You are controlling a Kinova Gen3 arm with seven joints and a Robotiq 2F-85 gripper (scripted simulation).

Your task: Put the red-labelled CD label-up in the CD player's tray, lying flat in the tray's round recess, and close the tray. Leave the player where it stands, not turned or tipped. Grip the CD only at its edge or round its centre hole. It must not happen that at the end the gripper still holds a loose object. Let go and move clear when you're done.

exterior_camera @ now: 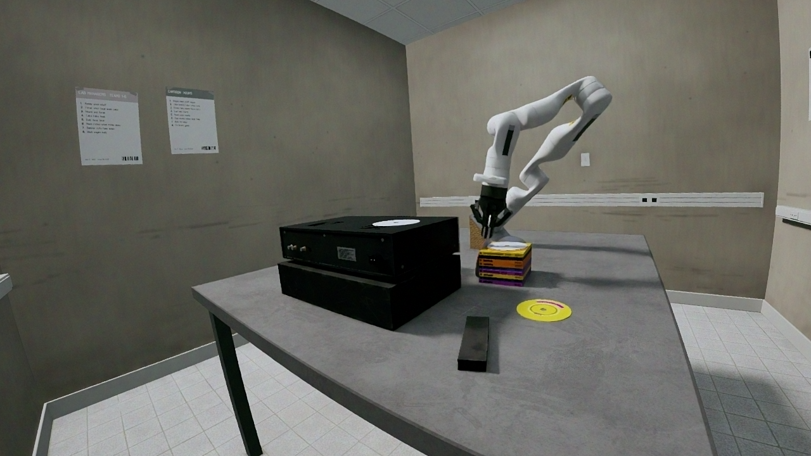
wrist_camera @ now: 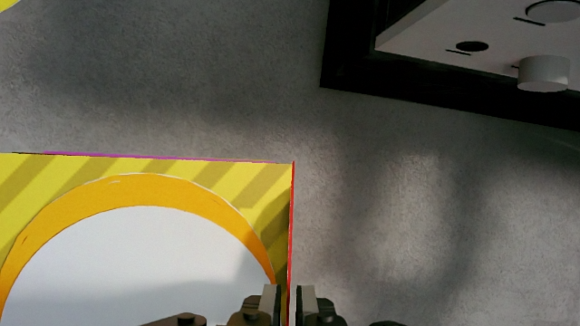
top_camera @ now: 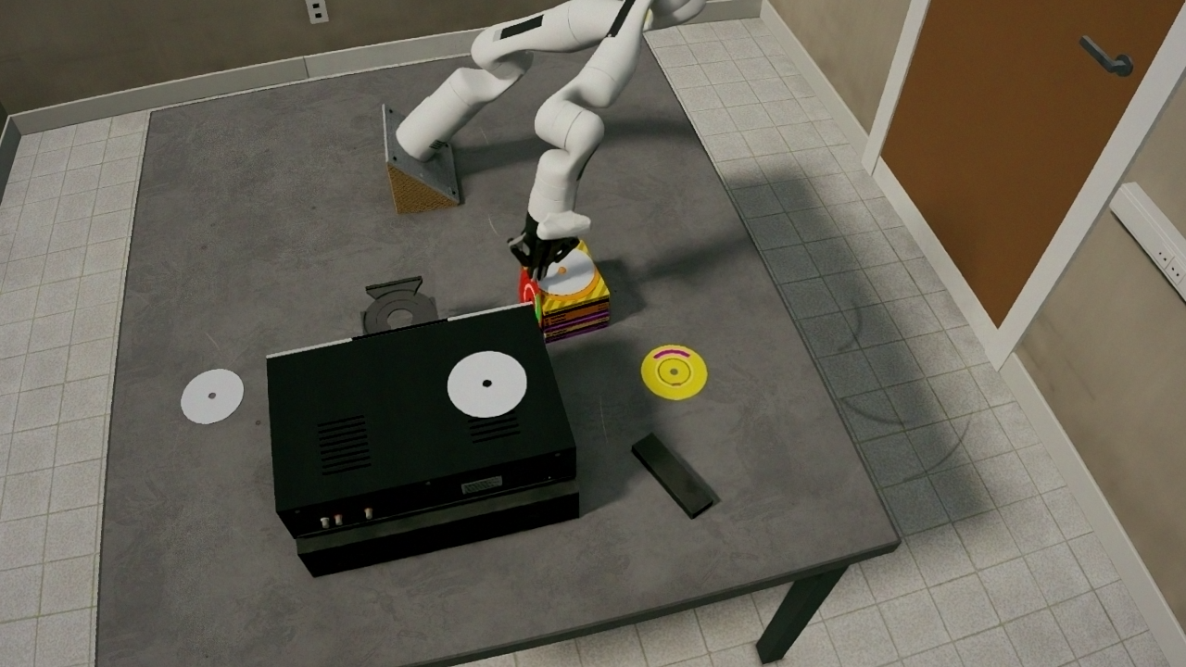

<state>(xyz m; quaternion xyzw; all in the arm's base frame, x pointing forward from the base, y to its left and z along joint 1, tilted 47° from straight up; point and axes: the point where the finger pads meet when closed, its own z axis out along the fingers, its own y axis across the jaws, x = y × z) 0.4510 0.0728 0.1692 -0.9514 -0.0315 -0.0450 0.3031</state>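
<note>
Now: the white disc 30 mm behind my hand, 50 mm to the left of it and 40 mm below it. Also, from my hand: black bar (380 mm ahead, 140 mm to the left, 130 mm below).
</note>
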